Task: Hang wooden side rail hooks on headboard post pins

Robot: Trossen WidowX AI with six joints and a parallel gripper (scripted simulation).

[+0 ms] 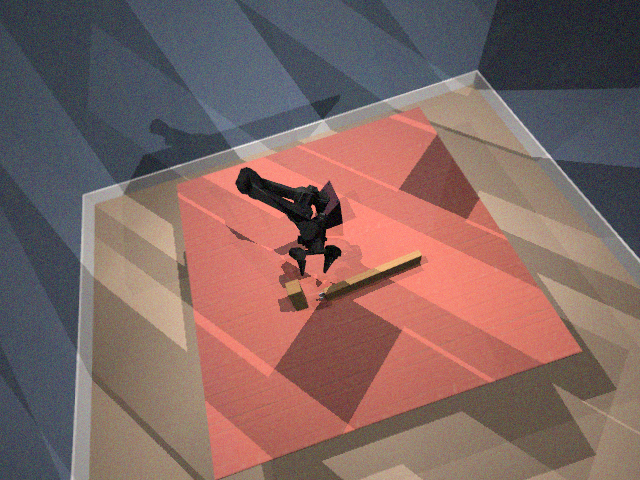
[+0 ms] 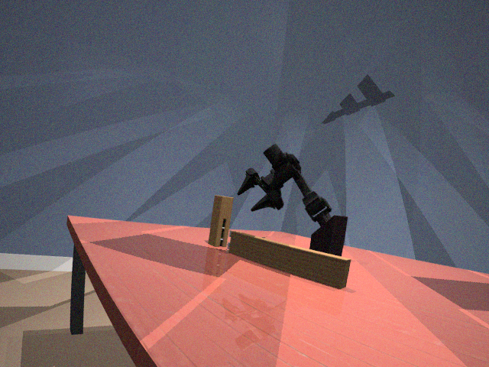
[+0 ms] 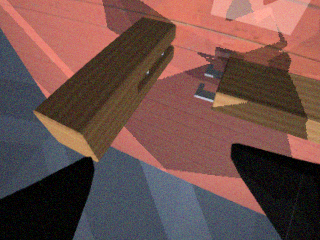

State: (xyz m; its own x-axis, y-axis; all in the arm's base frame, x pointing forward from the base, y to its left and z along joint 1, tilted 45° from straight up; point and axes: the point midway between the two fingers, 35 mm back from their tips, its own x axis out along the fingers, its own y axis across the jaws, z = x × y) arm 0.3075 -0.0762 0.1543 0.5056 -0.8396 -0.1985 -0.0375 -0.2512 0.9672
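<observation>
The headboard post is 2 cm ahead of my gripper tip, 8 cm to the right of it and 9 cm below it.
</observation>
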